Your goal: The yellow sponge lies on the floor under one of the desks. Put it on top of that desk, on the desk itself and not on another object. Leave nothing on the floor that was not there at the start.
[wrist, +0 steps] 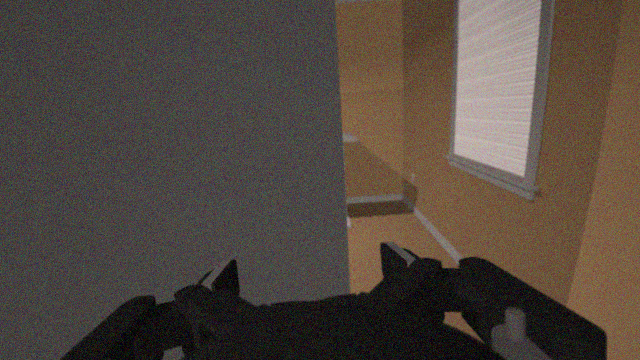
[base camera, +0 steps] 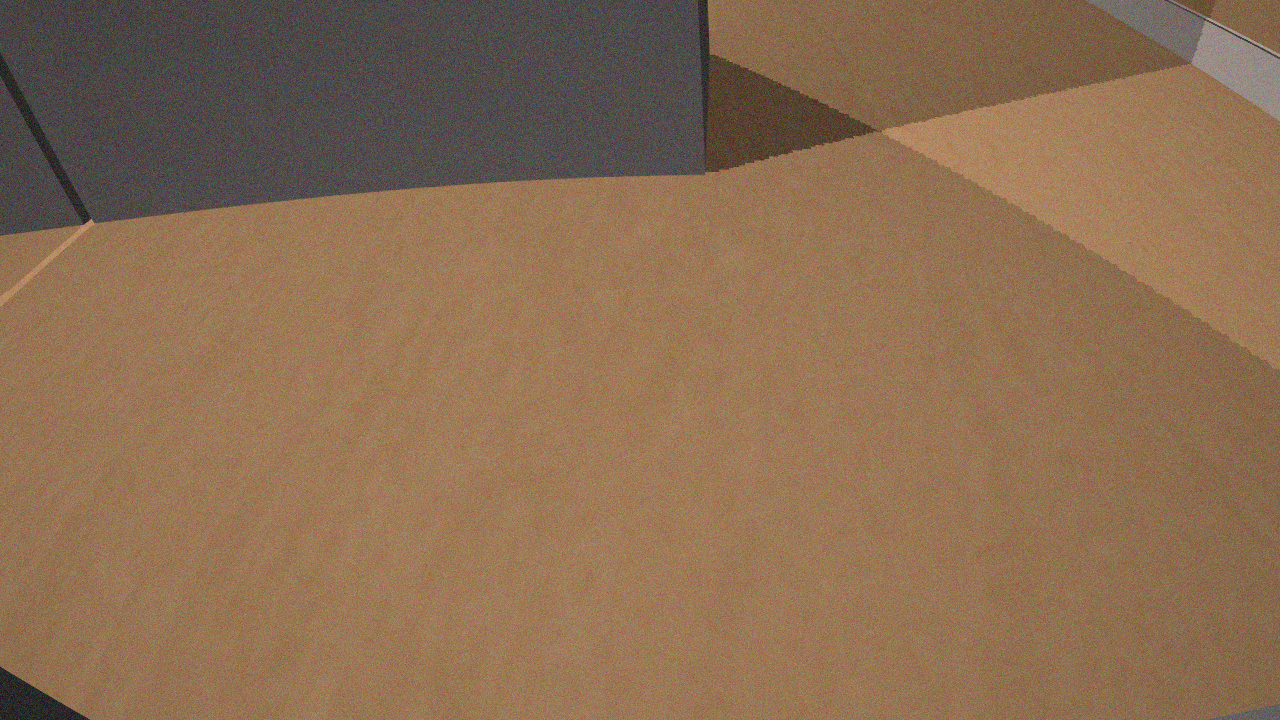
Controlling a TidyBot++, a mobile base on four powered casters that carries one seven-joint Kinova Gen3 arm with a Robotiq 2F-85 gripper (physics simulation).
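Frame: origin at the arm's base, x ahead, y down, z left, level; millimetres.
Seen in the pictures: gripper, fingertip midpoint: (wrist: 310,267).
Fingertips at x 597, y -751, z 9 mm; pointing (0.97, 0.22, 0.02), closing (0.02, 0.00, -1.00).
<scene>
A point is followed by its place in that frame.
My gripper (wrist: 310,267) @(x 597, y -751, z 9 mm) is open, with its two fingertips wide apart and no object between them. It points toward a tall grey panel and the gap to the right of it. The yellow sponge does not show in either view. No desk top can be made out in either view.
A grey panel (base camera: 402,89) @(x 807, y 271, z 282 mm) (wrist: 170,150) @(x 798, y -807, z 176 mm) stands ahead on the left, with a dark seam at its left in the base view. To its right are floor (base camera: 1118,205) @(x 702, y 396, z -509 mm), a white baseboard (base camera: 1239,71) @(x 1121, y 362, z -1025 mm) (wrist: 435,232) @(x 2610, y 334, z -1152 mm), an orange-brown wall (wrist: 575,150) @(x 1362, y -630, z -1059 mm) and a window with blinds (wrist: 495,85) @(x 1905, y -920, z -1100 mm).
</scene>
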